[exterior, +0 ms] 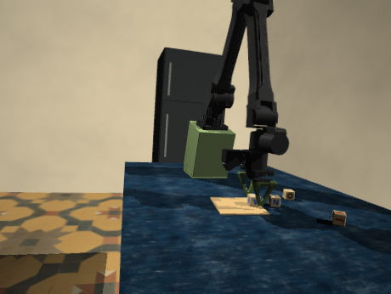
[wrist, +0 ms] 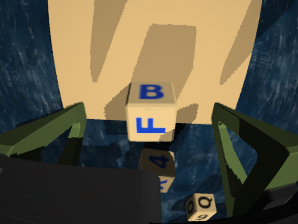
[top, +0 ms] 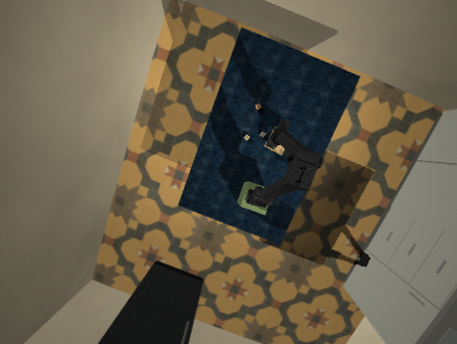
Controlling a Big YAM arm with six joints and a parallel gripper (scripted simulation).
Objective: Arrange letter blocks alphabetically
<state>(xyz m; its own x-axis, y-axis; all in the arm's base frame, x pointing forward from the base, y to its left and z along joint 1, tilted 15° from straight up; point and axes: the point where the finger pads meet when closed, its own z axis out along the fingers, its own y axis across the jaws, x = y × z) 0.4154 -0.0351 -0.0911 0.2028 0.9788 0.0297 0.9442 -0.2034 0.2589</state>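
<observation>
Right now the tan mat is 10 mm behind my hand, 50 mm to the right of it and 20 mm below it.
</observation>
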